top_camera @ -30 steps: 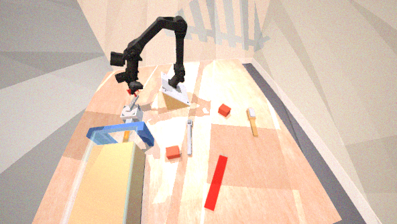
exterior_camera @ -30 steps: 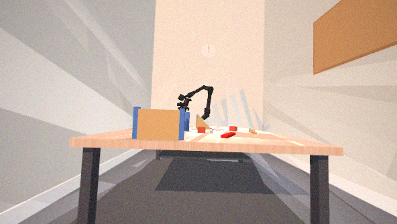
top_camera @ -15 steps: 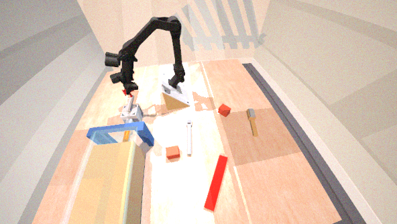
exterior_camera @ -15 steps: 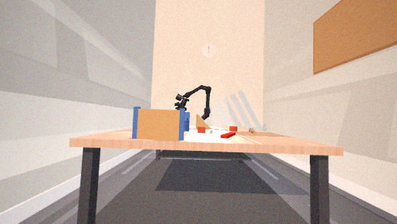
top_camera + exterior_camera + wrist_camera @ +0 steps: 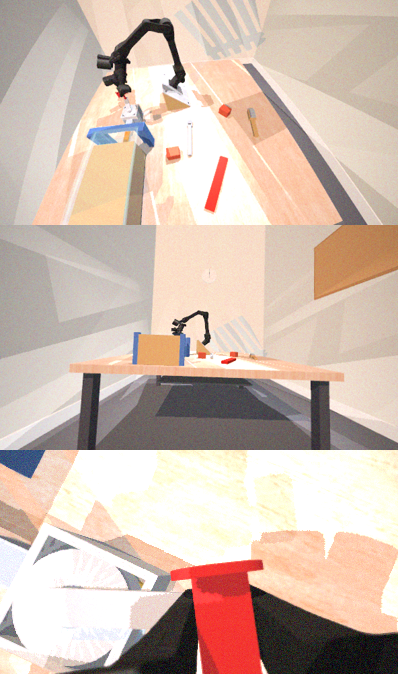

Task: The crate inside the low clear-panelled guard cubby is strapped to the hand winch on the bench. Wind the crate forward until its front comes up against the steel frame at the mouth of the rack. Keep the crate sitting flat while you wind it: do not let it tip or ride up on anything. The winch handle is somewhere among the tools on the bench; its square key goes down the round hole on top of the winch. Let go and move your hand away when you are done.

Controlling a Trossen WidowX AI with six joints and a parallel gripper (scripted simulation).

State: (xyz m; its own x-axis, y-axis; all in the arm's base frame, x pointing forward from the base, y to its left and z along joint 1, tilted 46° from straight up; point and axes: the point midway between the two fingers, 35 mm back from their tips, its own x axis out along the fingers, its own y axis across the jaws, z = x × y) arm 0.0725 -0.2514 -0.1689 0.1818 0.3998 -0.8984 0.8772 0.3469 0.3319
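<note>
The grey crank arm is 30 mm to the left of my gripper tip, 30 mm below it and 30 mm ahead of it. Also, from my gripper tip: blue steel frame (250 mm ahead, 40 mm to the left, 30 mm below); grey winch (100 mm below, 70 mm ahead, 40 mm to the left); red grip (10 mm to the left, 10 mm behind).
</note>
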